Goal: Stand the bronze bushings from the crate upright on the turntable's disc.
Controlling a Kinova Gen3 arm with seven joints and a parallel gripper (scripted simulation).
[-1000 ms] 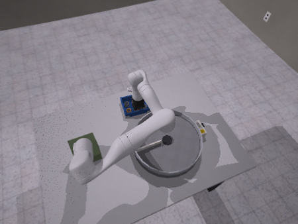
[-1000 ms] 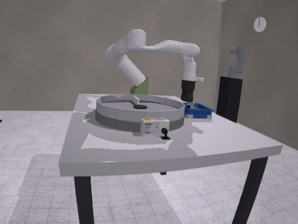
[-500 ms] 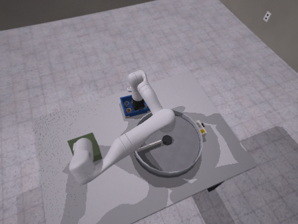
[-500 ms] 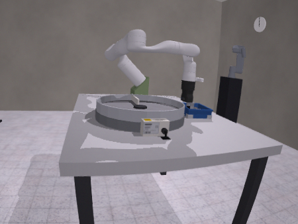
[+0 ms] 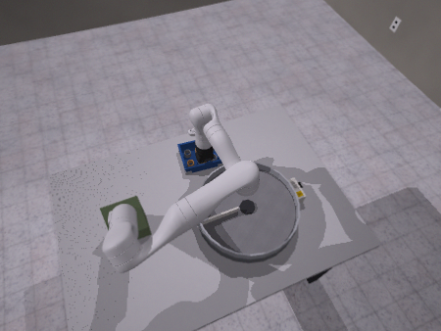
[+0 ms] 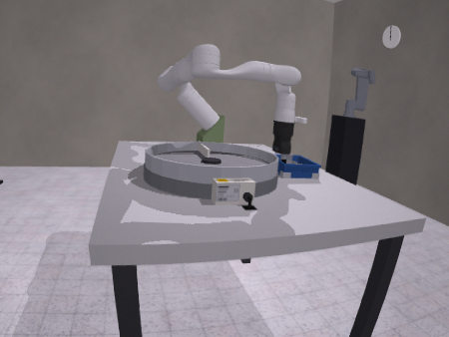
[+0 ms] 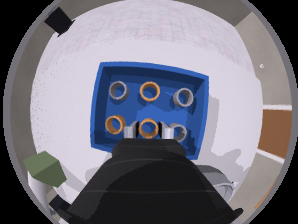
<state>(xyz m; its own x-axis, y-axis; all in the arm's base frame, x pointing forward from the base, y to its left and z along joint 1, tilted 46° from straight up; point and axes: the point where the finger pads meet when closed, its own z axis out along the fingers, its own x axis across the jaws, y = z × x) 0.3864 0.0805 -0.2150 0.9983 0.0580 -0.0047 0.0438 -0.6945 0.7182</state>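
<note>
Now: hand 3 cm to the right of the crate. Round my hand: turntable 11 cm ahead, 31 cm to the right, 2 cm above; then turntable disc 9 cm ahead, 31 cm to the right, 2 cm above.
</note>
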